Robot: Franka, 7 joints.
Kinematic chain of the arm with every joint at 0, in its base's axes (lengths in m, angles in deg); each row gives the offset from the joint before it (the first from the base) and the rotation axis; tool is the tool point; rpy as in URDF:
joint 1: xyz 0 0 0.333 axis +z
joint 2: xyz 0 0 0 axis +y
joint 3: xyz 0 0 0.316 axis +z
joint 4: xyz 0.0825 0 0 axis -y
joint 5: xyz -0.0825 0 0.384 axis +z
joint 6: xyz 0 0 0 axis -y
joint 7: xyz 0.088 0 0 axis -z
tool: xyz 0 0 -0.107 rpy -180 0 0
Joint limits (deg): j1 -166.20..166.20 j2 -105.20..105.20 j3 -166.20..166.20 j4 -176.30..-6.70 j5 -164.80..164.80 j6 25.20..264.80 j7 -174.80..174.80
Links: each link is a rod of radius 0.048 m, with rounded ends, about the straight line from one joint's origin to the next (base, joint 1, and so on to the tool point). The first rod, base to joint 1, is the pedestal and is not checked.
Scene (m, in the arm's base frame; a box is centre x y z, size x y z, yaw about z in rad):
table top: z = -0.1
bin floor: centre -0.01 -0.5 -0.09 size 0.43 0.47 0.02 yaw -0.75
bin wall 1: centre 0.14 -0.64 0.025 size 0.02 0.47 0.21 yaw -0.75
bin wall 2: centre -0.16 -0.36 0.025 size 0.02 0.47 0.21 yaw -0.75
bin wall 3: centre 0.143 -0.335 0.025 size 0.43 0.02 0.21 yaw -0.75
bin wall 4: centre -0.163 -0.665 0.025 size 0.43 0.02 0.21 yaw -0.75
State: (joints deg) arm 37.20 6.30 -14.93 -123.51 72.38 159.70 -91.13
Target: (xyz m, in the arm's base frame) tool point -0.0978 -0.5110 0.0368
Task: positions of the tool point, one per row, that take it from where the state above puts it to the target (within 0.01 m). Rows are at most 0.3 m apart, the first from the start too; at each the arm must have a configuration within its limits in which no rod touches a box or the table.
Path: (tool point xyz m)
1: 0.5647 -0.0292 0.3242
2: 0.5007 -0.2282 0.2758
3: 0.3672 -0.3868 0.2436
4: 0.1375 -0.5035 0.2196
5: -0.0978 -0.5110 0.2595
6: -0.0972 -0.5258 0.1555
7: -0.0978 -0.5111 0.0369

